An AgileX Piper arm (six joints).
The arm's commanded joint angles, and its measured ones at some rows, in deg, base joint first. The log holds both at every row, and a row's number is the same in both.
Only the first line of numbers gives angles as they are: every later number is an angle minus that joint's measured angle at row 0.
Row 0, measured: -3.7, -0.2, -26.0, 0.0, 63.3, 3.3
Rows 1 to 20, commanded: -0.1, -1.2, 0.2, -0.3, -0.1, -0.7; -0.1, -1.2, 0.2, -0.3, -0.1, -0.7; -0.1, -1.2, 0.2, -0.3, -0.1, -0.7; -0.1, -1.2, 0.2, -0.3, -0.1, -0.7; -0.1, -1.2, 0.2, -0.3, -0.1, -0.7; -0.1, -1.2, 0.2, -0.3, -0.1, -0.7; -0.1, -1.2, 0.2, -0.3, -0.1, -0.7; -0.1, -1.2, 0.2, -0.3, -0.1, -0.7; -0.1, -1.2, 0.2, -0.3, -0.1, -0.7; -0.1, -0.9, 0.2, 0.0, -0.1, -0.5; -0.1, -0.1, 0.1, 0.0, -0.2, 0.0; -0.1, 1.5, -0.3, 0.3, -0.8, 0.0; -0.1, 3.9, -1.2, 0.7, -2.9, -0.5; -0.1, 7.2, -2.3, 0.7, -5.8, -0.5; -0.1, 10.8, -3.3, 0.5, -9.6, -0.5; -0.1, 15.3, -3.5, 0.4, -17.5, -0.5; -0.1, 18.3, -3.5, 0.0, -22.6, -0.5; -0.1, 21.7, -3.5, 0.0, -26.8, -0.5; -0.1, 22.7, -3.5, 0.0, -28.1, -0.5; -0.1, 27.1, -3.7, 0.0, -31.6, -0.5
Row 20, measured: 0.0, 22.8, -3.2, 0.6, -26.0, 0.2
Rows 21 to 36, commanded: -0.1, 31.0, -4.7, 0.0, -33.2, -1.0; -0.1, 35.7, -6.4, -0.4, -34.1, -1.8; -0.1, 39.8, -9.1, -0.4, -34.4, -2.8; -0.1, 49.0, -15.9, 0.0, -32.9, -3.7; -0.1, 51.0, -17.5, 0.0, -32.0, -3.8; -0.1, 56.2, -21.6, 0.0, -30.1, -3.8; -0.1, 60.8, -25.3, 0.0, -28.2, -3.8; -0.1, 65.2, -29.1, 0.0, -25.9, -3.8; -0.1, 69.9, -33.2, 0.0, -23.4, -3.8; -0.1, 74.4, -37.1, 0.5, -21.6, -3.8; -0.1, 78.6, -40.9, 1.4, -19.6, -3.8; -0.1, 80.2, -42.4, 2.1, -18.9, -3.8; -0.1, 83.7, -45.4, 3.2, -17.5, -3.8; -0.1, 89.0, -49.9, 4.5, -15.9, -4.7; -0.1, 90.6, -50.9, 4.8, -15.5, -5.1; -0.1, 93.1, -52.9, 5.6, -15.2, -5.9
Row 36, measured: 0.0, 89.8, -50.1, 4.5, -16.3, -4.3
